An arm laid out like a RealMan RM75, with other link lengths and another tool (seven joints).
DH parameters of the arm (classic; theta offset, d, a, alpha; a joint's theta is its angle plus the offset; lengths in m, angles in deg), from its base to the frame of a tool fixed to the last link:
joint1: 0 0.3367 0 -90
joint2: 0 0 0 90
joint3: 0 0.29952 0 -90
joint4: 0 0 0 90
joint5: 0 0.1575 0 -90
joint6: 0 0 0 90
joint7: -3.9 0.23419 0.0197 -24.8
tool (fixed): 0 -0.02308 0 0
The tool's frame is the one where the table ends.
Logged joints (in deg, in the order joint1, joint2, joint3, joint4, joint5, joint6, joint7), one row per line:
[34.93 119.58 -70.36 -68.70 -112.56 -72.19 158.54]
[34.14 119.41 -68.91 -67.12 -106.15 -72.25 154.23]
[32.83 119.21 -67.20 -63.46 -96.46 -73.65 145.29]
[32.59 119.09 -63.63 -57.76 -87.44 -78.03 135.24]
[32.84 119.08 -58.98 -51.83 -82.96 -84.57 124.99]
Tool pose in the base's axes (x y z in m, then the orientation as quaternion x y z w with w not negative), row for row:
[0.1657 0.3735 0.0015 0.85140 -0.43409 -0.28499 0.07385]
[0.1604 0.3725 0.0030 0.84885 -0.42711 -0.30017 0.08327]
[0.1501 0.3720 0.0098 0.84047 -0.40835 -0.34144 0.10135]
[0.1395 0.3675 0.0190 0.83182 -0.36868 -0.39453 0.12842]
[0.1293 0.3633 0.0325 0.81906 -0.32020 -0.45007 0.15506]
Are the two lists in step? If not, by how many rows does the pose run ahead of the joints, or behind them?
The pose runs 1 row behind the joints: the pose in row i belongs to the joints in row i - 1.
